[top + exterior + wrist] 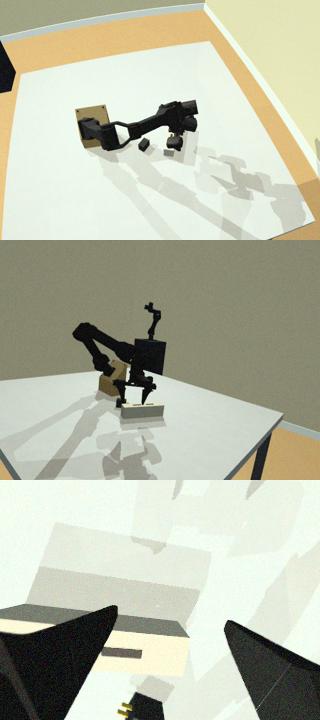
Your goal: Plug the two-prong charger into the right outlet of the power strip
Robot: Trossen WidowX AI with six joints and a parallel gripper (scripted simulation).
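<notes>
Now: gripper tip 14 cm past the grey charger, 8 cm to the right of it and 6 cm above it.
</notes>
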